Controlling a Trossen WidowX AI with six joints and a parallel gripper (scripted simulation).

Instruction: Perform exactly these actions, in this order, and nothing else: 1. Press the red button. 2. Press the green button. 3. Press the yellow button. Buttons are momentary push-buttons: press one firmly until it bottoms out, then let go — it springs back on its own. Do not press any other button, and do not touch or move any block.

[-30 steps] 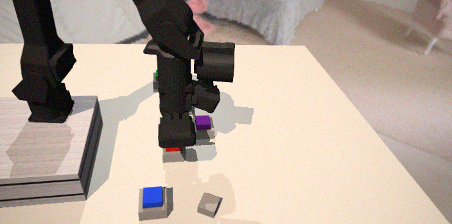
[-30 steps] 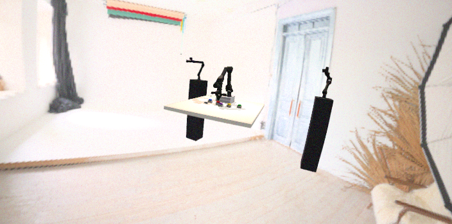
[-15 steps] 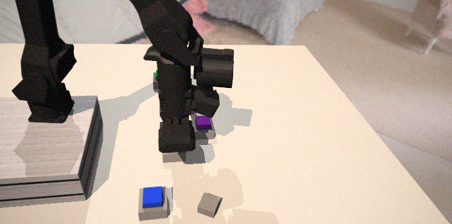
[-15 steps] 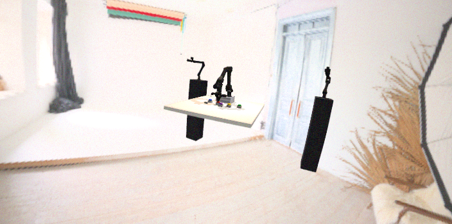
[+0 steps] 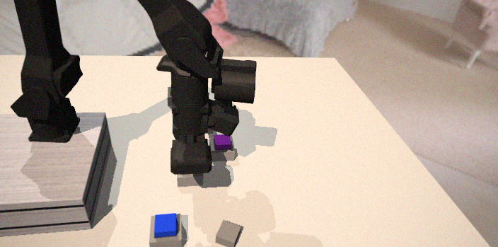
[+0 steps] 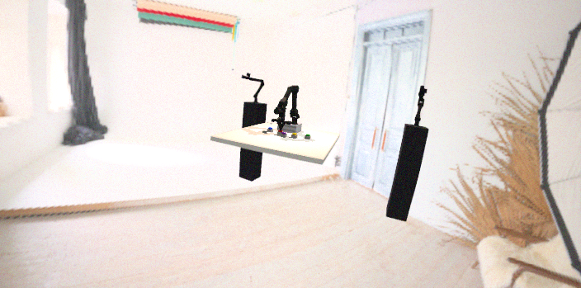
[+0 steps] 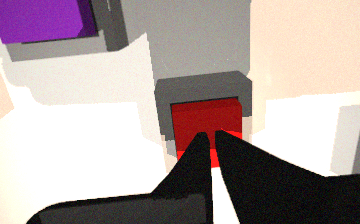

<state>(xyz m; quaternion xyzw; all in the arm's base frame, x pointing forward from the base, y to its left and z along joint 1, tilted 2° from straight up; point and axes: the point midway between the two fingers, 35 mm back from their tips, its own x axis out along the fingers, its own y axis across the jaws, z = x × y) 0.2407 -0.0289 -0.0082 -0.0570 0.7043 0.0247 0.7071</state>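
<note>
My gripper tip is 10 mm above the red button. Also, from my gripper tip: purple button 70 mm to the left, 60 mm ahead; then blue button 130 mm to the right, 30 mm behind; then grey block 130 mm to the right, 70 mm ahead, 30 mm below.
</note>
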